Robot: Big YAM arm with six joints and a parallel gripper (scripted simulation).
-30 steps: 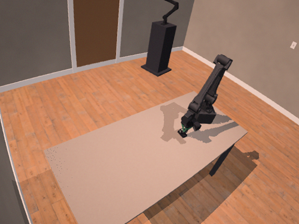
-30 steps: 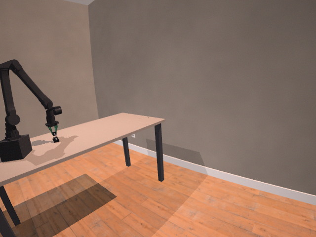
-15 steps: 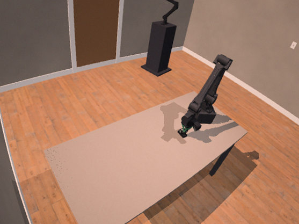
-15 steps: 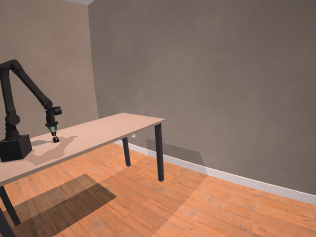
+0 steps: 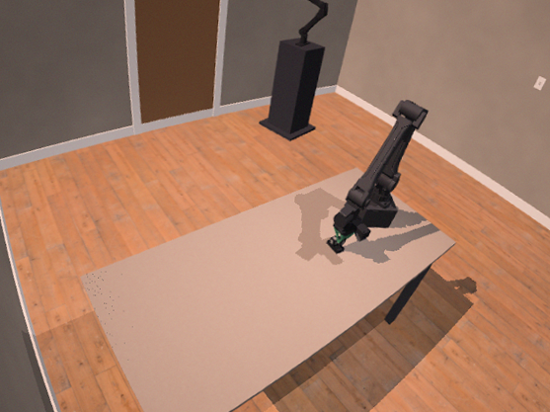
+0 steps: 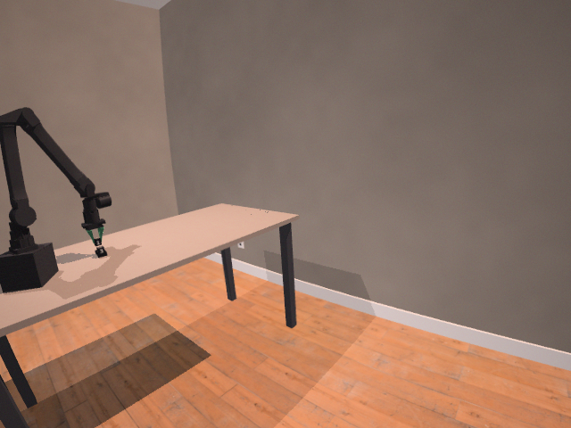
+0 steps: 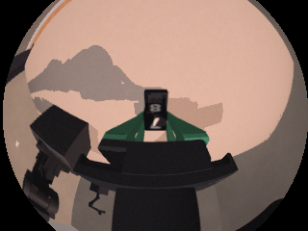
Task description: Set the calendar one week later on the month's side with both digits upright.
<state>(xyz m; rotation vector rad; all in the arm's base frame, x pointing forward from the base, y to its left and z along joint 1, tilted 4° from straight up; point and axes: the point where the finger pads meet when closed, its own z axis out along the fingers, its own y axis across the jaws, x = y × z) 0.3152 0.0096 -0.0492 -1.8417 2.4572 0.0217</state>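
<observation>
Now: hand 5 cm above the dark calendar tray and 2 cm to the left of it.
</observation>
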